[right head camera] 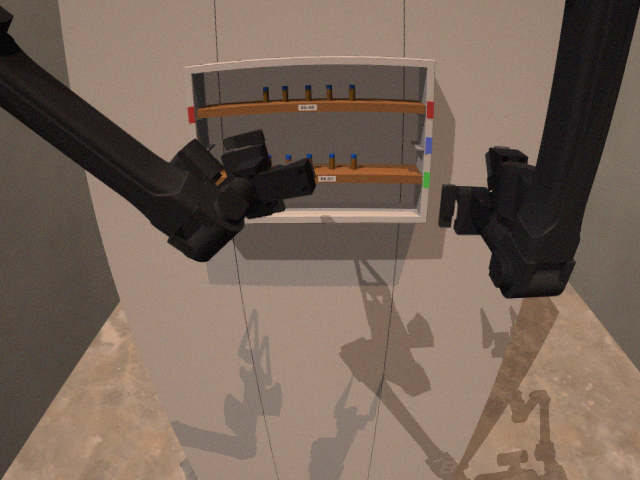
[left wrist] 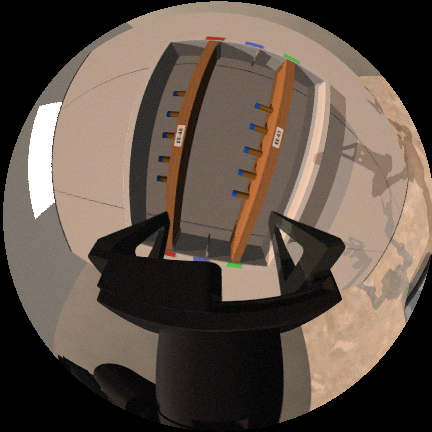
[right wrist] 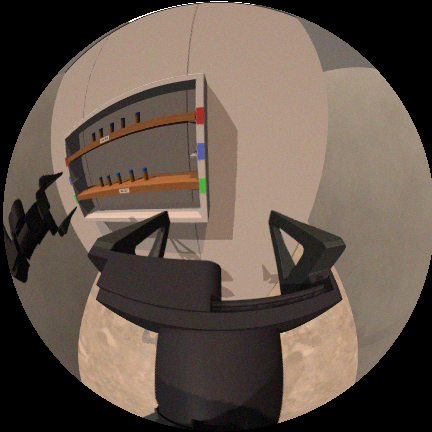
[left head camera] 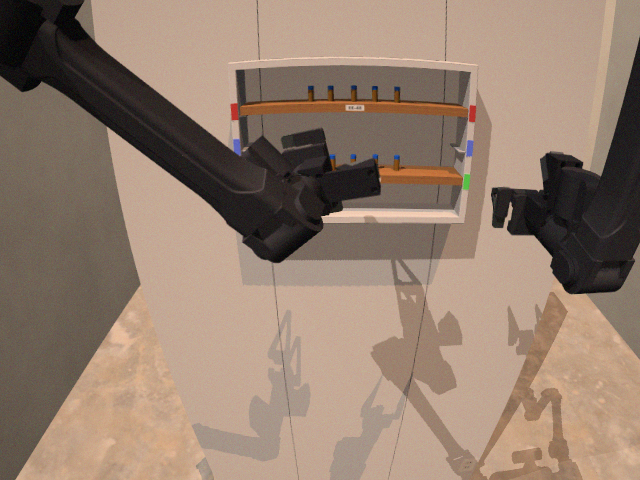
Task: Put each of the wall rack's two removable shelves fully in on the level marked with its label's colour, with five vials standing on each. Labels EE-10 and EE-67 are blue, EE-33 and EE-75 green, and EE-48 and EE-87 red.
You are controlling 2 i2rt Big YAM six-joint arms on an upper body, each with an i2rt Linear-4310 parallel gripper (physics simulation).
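Frame: origin at the left arm's base, x ahead, y left, z up, level; metres.
Where they show: left gripper, between the fingertips: (right head camera: pixel 266 160) (left wrist: pixel 218 216) (right wrist: pixel 68 189); right gripper, between the fingertips: (right head camera: pixel 469 190) (right wrist: pixel 218 215) (left head camera: pixel 516 192).
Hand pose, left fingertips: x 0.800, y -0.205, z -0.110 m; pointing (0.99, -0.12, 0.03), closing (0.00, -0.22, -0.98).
Observation:
After its pixels a point has its place.
The upper shelf (left head camera: pixel 289 108) {x 0.911, y -0.144, z -0.032 m} (right head camera: pixel 248 110) {x 0.911, y -0.154, z -0.033 m} (left wrist: pixel 176 170) {x 0.911, y -0.214, z -0.038 m} (right wrist: pixel 160 125) {x 0.943, y -0.422, z -0.042 m}, labelled EE-48, lies level at the red marks (left head camera: pixel 472 113) {x 0.909, y -0.515, z -0.032 m} with several upright vials (left head camera: pixel 354 94) {x 0.941, y -0.273, z -0.008 m}. The lower shelf (left head camera: pixel 423 179) {x 0.911, y -0.417, z -0.181 m} (right head camera: pixel 377 178) {x 0.911, y -0.410, z -0.182 m} (left wrist: pixel 286 95) {x 0.911, y -0.395, z -0.183 m} (right wrist: pixel 165 186) {x 0.911, y -0.431, z -0.182 m}, labelled EE-67, lies at the green marks (left head camera: pixel 466 181) {x 0.908, y -0.514, z -0.181 m} with several upright vials (left head camera: pixel 397 163) {x 0.942, y -0.364, z -0.156 m}. How deep each shelf sits is hard to tell. My left gripper (left head camera: pixel 351 155) (left wrist: pixel 218 216) {x 0.800, y -0.205, z -0.110 m} is open and empty in front of the rack, hiding part of the lower shelf in the head views. My right gripper (right wrist: pixel 218 215) {x 0.731, y -0.549, z -0.137 m} is open and empty, right of the rack.
The white wall rack (left head camera: pixel 356 61) {x 0.909, y -0.275, z 0.062 m} (right head camera: pixel 310 59) {x 0.910, y -0.280, z 0.065 m} (right wrist: pixel 200 95) {x 0.909, y -0.517, z 0.011 m} has side walls and a bottom board around the shelves. Between the shelves, a small bracket (left head camera: pixel 459 149) {x 0.930, y -0.498, z -0.116 m} stands at the blue mark (left head camera: pixel 469 148) {x 0.908, y -0.514, z -0.107 m} with no shelf on it. Arm shadows fall on the wall below.

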